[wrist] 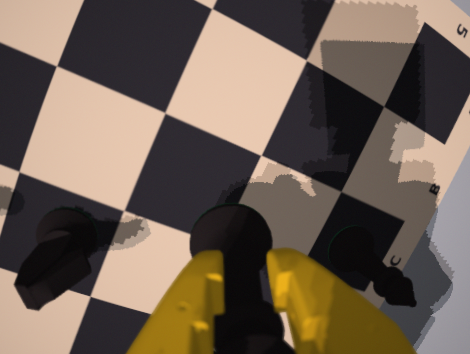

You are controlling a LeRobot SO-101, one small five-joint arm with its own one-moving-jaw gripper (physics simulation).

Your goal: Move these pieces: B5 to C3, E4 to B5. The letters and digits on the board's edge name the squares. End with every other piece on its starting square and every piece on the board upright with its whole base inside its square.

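Places are measured from the arm's base along level axes (x back, y down, z right), in millimetres.
Pixels of known places: hand, its tool point: (pixel 222 273).
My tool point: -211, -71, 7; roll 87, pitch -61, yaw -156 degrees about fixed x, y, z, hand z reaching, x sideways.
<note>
Behind a point stands the place of what it marks, as x, y, z.
My yellow gripper (pixel 245 254) @(-211, -71, 7) is at the bottom middle of the wrist view, with its two jaws pressing on both sides of a black piece (pixel 230 227) @(-210, -39, 16). The piece's round base points away from me, and its upper part runs down between the jaws. The base is drawn over the corner where C3 and C4 meet; its height above the board is hard to tell. Square C3 (pixel 192 165) @(-216, -6, 6) is dark and its near right part is covered by the piece. Square B5 (pixel 372 167) @(-243, -6, 74) is light and lies in shadow. The held piece's type is unclear, and E4 cannot be made out.
A slim black piece (pixel 354 250) @(-210, -16, 78) with a pointed top stands on dark C5, right of the jaws. A black piece with a blocky head (pixel 67 232) @(-182, -17, -26) stands on dark D2 at the left. The board's right edge, with letters B and C, borders a grey surface (pixel 456 235) @(-231, 0, 147).
</note>
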